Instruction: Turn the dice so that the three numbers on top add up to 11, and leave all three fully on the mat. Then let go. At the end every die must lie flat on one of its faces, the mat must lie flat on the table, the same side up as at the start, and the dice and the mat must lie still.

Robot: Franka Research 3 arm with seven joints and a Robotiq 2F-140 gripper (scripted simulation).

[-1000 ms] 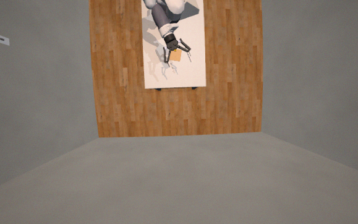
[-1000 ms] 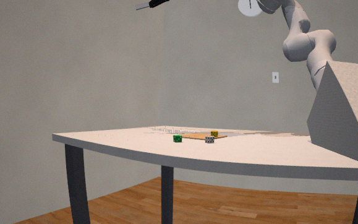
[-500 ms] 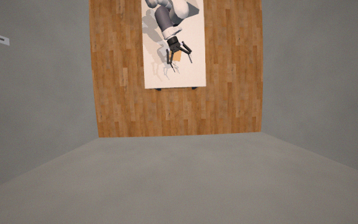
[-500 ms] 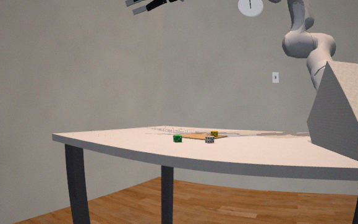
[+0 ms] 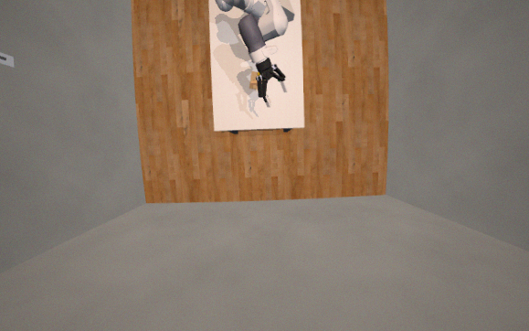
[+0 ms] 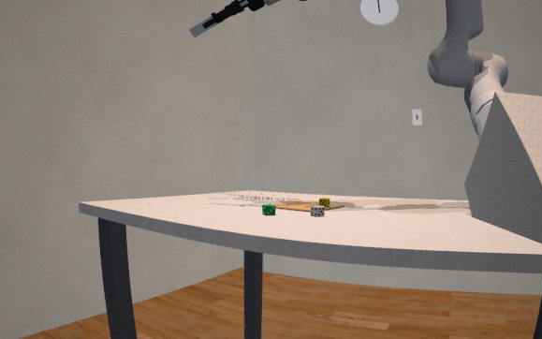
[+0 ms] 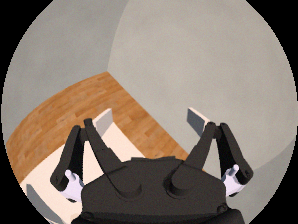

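My hand is 44 cm above the green die, 27 cm past it and 7 cm to the right of it. Round my hand: yellow die 43 cm below, 33 cm behind, 9 cm to the right; then white die 44 cm below, 36 cm behind, 4 cm to the left; then tan mat 45 cm below, 28 cm behind, 10 cm to the right.
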